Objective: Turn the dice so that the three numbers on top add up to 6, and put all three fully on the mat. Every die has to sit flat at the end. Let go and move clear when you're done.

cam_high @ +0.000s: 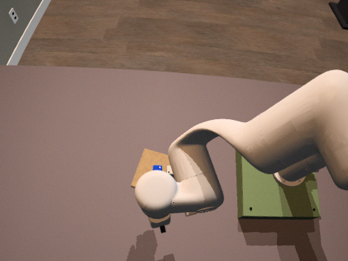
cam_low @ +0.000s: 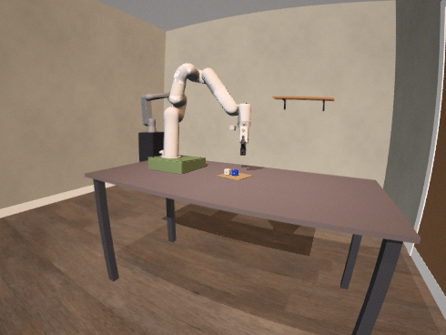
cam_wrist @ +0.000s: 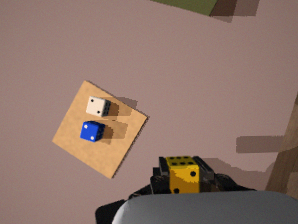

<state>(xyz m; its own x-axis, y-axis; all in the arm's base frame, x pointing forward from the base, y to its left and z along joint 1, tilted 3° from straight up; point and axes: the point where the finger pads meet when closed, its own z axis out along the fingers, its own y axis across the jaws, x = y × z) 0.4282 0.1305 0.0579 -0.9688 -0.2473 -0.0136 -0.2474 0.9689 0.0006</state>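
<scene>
Now: the blue die 14 cm to the right of my hand and 10 cm below it. Also, from my hand: yellow die: 1 cm below; then tan mat: 14 cm to the right, 12 cm below; then white die: 14 cm to the right, 10 cm below, 4 cm behind.
</scene>
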